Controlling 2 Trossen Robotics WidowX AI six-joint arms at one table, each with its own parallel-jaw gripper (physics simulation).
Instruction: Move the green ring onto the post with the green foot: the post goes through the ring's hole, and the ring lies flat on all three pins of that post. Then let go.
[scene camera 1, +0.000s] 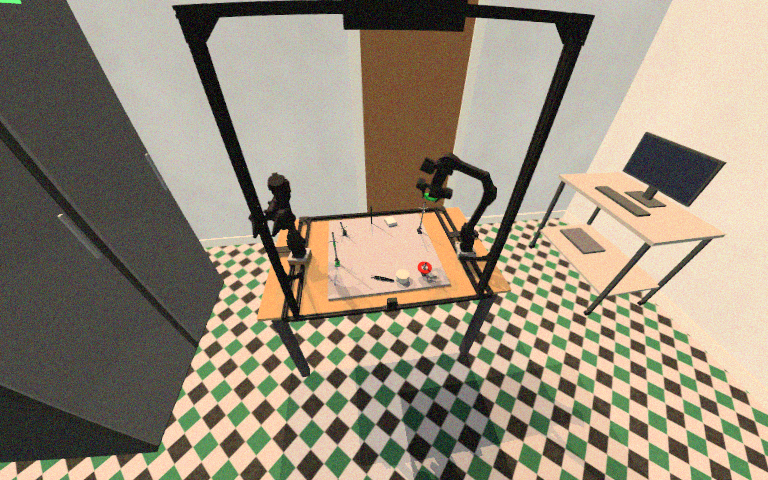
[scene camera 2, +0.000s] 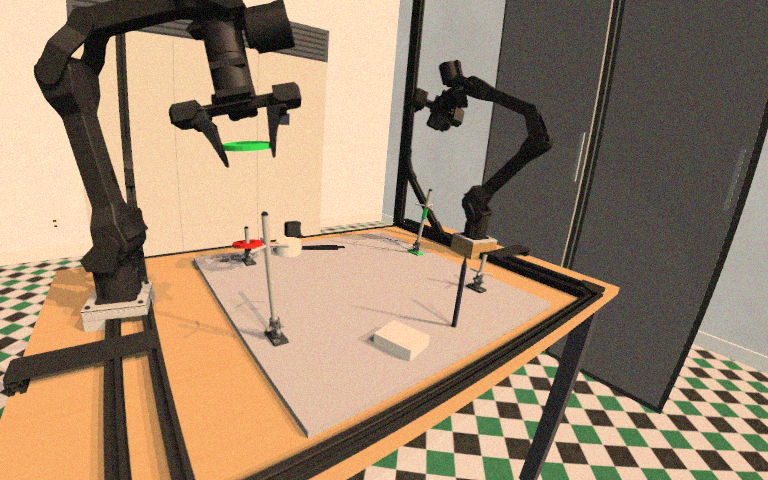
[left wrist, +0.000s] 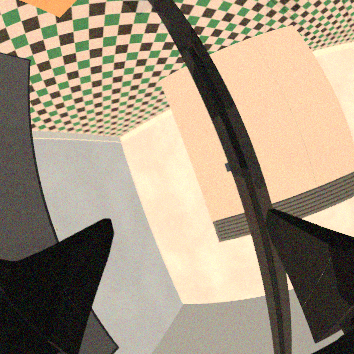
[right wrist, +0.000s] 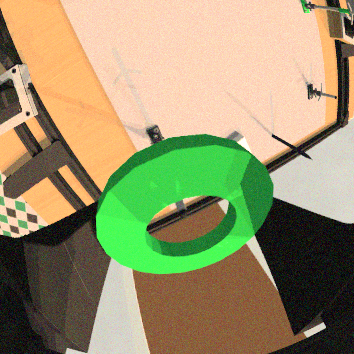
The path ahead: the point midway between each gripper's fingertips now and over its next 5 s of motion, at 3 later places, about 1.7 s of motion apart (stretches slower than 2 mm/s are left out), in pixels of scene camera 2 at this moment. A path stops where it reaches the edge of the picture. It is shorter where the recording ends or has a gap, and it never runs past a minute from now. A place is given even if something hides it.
My left gripper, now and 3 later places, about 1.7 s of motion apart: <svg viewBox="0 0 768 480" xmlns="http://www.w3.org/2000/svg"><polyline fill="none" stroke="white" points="426,116 427,121 430,139 430,155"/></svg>
My right gripper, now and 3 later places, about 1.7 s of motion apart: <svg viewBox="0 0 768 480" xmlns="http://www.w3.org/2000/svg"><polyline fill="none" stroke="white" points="251,162 327,159 344,158 371,160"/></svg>
